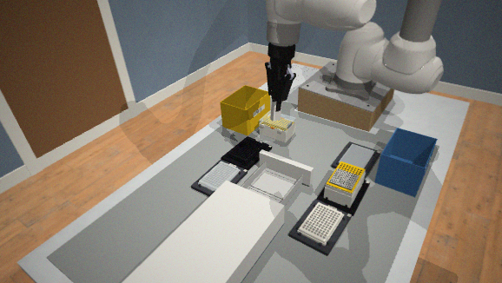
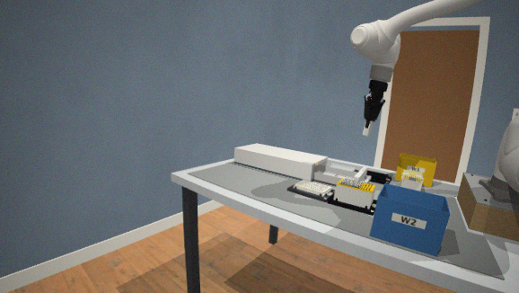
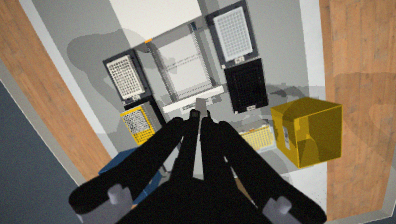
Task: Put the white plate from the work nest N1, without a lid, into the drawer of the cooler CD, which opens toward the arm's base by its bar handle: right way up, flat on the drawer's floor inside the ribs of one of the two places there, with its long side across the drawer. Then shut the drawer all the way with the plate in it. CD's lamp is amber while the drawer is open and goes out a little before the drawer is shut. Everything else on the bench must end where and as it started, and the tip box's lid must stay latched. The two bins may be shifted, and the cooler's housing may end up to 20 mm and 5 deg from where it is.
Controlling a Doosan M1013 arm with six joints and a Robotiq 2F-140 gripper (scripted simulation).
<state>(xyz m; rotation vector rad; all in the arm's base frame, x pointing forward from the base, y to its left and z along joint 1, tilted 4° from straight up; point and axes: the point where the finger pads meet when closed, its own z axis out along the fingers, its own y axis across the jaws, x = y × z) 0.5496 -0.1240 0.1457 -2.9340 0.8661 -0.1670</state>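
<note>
The white plate lies 240 mm below my hand, 210 mm to the left of it and 160 mm ahead of it. The rest, counted from my hand: drawer (230 mm below, 100 mm ahead, 20 mm to the left); yellow-topped tip box (230 mm to the left, 200 mm below, 10 mm behind); black plate (240 mm below, 140 mm to the right, 60 mm behind).
</note>
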